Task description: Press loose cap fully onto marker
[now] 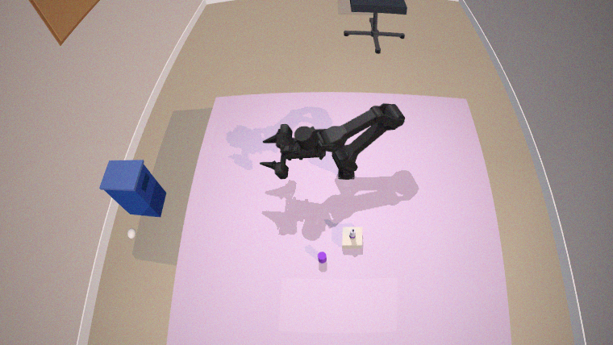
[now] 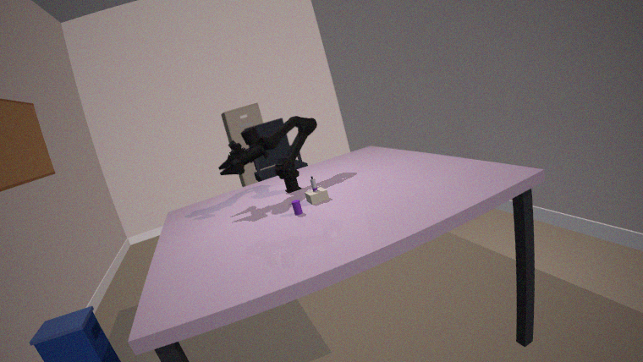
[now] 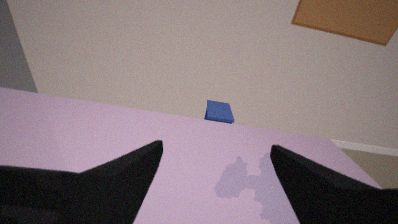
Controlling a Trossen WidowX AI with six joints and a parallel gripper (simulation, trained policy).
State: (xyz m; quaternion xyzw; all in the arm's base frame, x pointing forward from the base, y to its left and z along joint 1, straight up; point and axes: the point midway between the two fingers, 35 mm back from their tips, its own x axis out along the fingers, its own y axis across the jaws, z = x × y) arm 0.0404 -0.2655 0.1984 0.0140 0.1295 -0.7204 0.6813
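My gripper tip is 330 mm short of the purple cap, 220 mm to the right of it and 170 mm above it. Round my gripper tip: cream holder block: 320 mm to the left, 250 mm ahead, 170 mm below.
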